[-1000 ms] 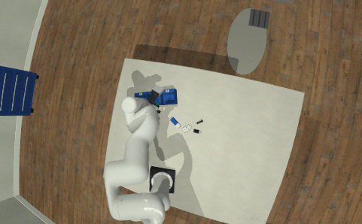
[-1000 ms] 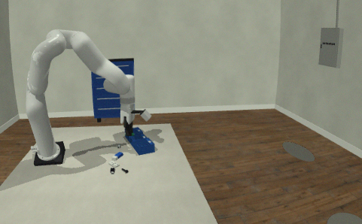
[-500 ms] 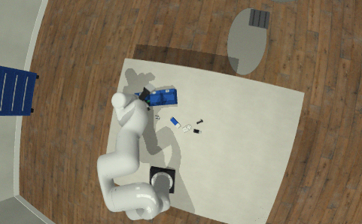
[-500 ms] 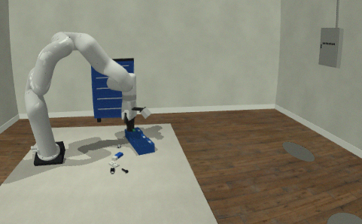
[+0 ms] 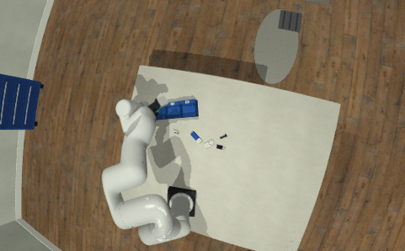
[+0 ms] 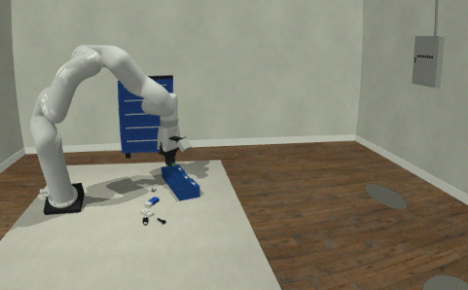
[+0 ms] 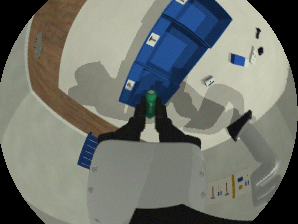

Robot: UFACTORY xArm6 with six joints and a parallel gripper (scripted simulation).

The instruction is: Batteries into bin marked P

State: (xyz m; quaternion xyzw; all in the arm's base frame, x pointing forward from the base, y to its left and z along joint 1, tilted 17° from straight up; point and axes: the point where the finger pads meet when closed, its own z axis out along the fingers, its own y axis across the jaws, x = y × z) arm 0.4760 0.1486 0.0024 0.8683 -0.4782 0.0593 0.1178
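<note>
Right now the blue bin is 80 mm to the right of my hand, 70 mm below it and 20 mm ahead of it. Round my hand: green battery: 20 mm below; then grey piece: 100 mm to the right, 100 mm behind, 80 mm below; then blue-and-white cylinder: 210 mm to the right, 120 mm behind, 80 mm below.
</note>
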